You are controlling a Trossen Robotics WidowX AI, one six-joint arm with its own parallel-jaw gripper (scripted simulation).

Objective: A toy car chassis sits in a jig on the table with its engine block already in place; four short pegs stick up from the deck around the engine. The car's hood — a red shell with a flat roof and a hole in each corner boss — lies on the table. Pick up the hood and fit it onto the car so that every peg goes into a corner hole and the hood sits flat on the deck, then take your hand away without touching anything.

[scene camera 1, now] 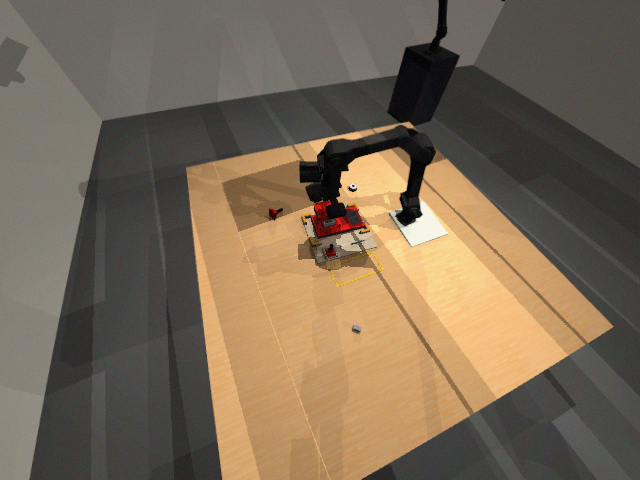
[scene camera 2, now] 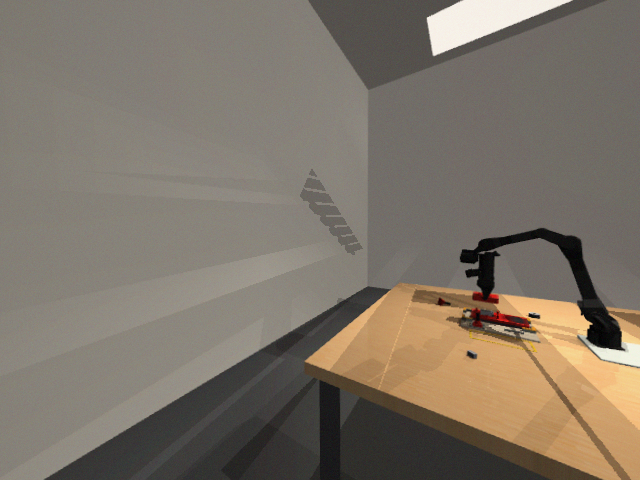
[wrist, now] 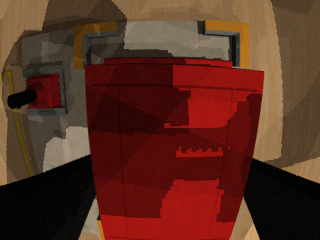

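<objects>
Grey jig (wrist: 60,134) (scene camera 2: 490,327), same spot.
</objects>
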